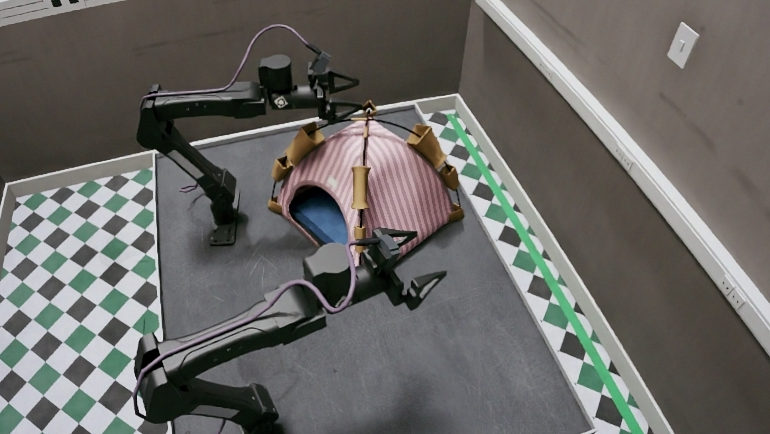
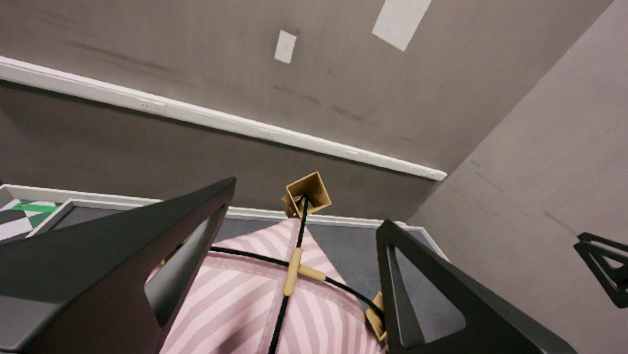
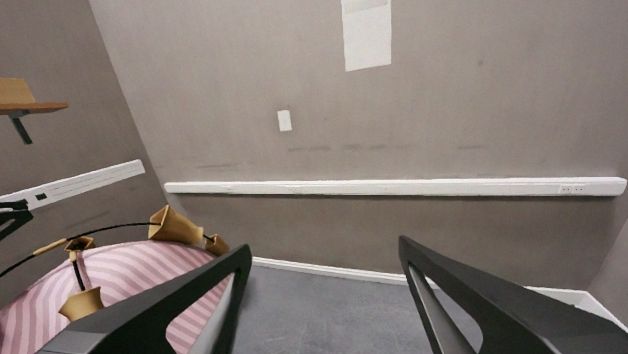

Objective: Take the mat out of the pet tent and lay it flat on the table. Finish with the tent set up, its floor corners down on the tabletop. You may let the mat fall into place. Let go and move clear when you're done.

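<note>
The pink striped pet tent [image 1: 407,183] [image 2: 320,310] [image 3: 135,265] stands upright on the dark grey table [image 1: 458,350] [image 3: 310,310], its black poles arched and crossed at the top. Its left and right corners appear down on the tabletop; the near corner is hidden behind the right arm and the far one behind the tent. The blue mat [image 1: 322,215] shows inside through the round doorway. My left gripper [image 1: 365,95] [image 2: 314,207] is open and empty, beside and above the tent's peak. My right gripper [image 1: 429,253] [image 3: 321,248] is open and empty, above the table off the tent's near right side.
Tan fabric sleeves [image 1: 360,187] [image 3: 175,227] sit along the poles. The right forearm [image 1: 242,336] crosses in front of the tent's near corner. The left arm [image 1: 210,106] reaches over from the far left. A low white rim [image 1: 517,204] and grey walls [image 1: 377,43] surround the area.
</note>
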